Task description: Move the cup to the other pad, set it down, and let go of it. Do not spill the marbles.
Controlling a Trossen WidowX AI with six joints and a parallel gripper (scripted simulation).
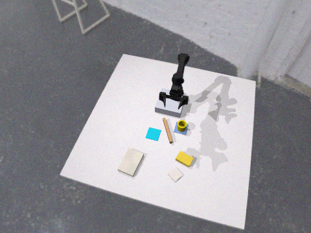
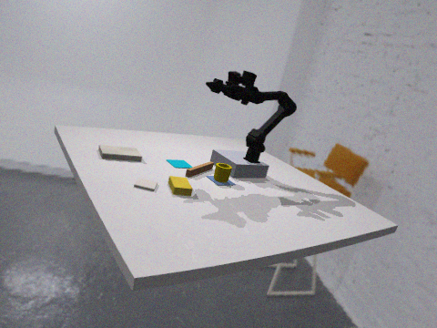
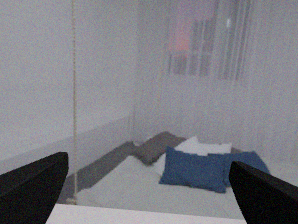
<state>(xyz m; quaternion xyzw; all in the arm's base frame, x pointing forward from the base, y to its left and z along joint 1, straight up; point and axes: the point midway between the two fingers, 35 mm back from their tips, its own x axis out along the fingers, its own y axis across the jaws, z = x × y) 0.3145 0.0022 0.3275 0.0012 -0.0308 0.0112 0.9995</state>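
Now: gripper tip 370 mm above the yellow cup, 110 mm past it and 80 mm to the right of it. Also, from my gripper tip: wooden bar: 390 mm below, 60 mm behind, 20 mm to the right; then cyan pad: 410 mm below, 120 mm to the right, 10 mm behind.
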